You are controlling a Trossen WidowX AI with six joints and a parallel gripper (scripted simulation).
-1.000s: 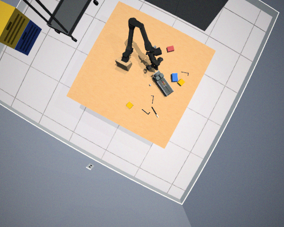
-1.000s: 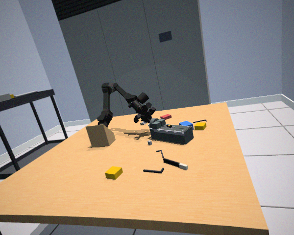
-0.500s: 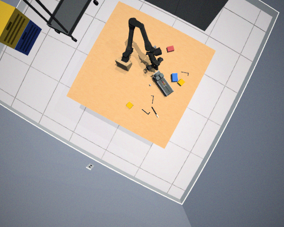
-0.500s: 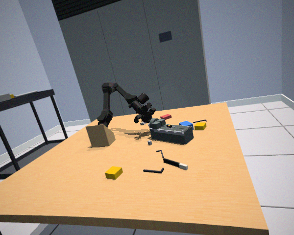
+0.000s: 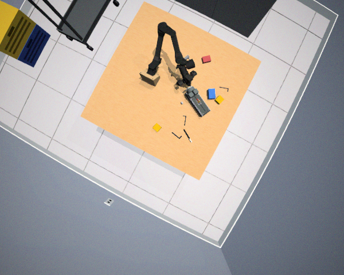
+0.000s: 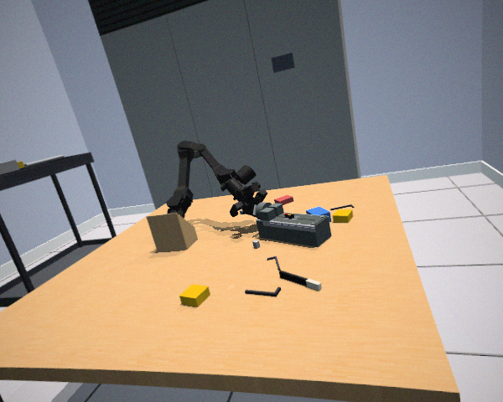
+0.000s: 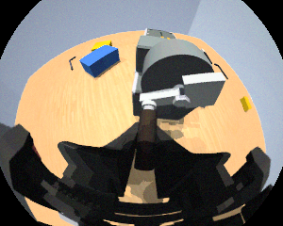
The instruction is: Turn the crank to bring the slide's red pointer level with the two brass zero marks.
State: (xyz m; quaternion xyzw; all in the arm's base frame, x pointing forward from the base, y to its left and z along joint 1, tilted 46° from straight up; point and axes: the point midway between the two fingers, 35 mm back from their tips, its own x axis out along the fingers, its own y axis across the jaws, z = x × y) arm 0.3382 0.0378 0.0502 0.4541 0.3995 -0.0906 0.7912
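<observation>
My gripper tip is now 11 cm short of the red pointer, 10 cm to the left of it and 3 cm below it. Also, from my gripper tip: small grey cube: 16 cm to the right, 4 cm below; then blue block: 21 cm ahead, 3 cm to the left, 3 cm below; then dark crank handle: 2 cm behind, 2 cm above, 1 cm to the left.
</observation>
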